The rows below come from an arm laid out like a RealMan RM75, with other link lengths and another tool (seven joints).
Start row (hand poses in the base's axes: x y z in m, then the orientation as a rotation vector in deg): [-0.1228 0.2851 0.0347 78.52 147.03 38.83]
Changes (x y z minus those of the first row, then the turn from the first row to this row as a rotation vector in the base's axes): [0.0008 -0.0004 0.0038 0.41 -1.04 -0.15]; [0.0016 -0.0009 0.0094 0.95 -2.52 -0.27]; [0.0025 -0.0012 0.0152 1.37 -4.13 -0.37]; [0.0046 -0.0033 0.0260 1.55 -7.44 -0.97]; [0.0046 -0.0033 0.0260 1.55 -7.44 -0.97]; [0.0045 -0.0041 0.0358 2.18 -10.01 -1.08]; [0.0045 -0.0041 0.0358 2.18 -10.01 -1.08]
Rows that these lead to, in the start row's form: [-0.1220 0.2847 0.0385 78.11 146.10 39.90]; [-0.1212 0.2842 0.0441 77.39 144.86 41.35]; [-0.1203 0.2839 0.0499 76.52 143.51 42.69]; [-0.1182 0.2818 0.0607 74.99 140.42 44.37]; [-0.1182 0.2818 0.0607 74.99 140.42 44.37]; [-0.1183 0.2810 0.0705 73.52 138.28 46.34]; [-0.1183 0.2810 0.0705 73.52 138.28 46.34]
